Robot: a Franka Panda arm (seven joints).
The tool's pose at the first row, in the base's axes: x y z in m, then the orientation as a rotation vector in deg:
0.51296, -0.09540, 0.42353, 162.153, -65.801, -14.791
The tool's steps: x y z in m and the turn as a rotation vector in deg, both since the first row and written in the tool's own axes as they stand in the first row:
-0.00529, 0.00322, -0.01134, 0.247, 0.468, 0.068
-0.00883, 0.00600, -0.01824, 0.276, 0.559, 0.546
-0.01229, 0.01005, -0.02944, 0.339, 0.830, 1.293
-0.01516, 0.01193, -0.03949, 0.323, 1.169, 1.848
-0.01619, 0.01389, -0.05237, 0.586, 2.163, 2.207
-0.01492, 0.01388, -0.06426, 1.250, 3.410, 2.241
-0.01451, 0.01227, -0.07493, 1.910, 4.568, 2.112
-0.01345, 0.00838, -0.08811, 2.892, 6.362, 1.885
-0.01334, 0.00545, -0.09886, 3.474, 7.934, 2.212
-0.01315, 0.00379, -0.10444, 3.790, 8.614, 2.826
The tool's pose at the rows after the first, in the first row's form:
0.50911, -0.09393, 0.43578, 162.228, -65.918, -13.986
0.50598, -0.09341, 0.44338, 161.923, -66.575, -13.809
0.50283, -0.09381, 0.45537, 161.430, -67.581, -13.337
0.50136, -0.09308, 0.46586, 160.977, -68.269, -12.820
0.50166, -0.09367, 0.47891, 160.748, -68.681, -11.232
0.50475, -0.09446, 0.49044, 161.001, -68.773, -9.093
0.50811, -0.09351, 0.50066, 161.359, -68.650, -7.088
0.51394, -0.09137, 0.51296, 161.856, -68.386, -3.998
0.51800, -0.08926, 0.52312, 161.671, -68.734, -1.408
0.52030, -0.08816, 0.52836, 161.312, -69.556, -0.223

